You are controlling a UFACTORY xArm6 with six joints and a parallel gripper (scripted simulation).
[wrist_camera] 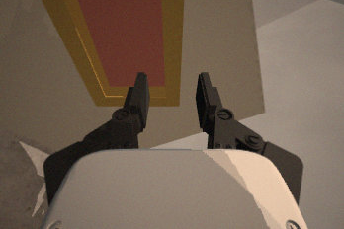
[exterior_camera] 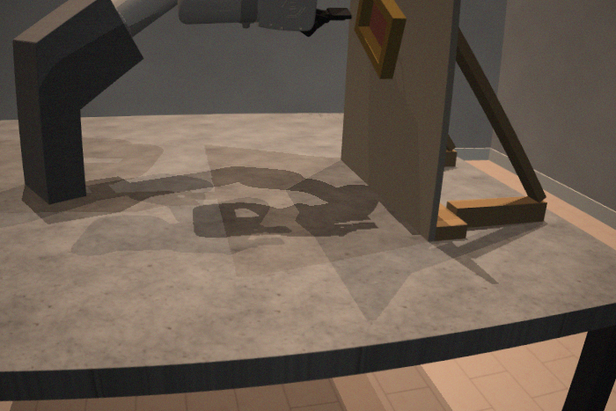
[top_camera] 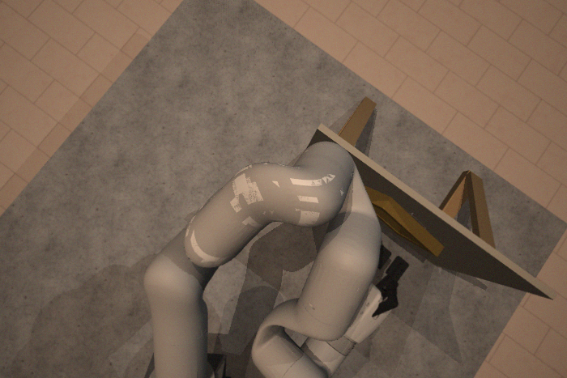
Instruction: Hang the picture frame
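My gripper is now 70 mm to the right of the picture frame, 70 mm short of it and 40 mm above it. From my hand the other things lie so: wall panel: 130 mm below, 90 mm ahead, 70 mm to the left.
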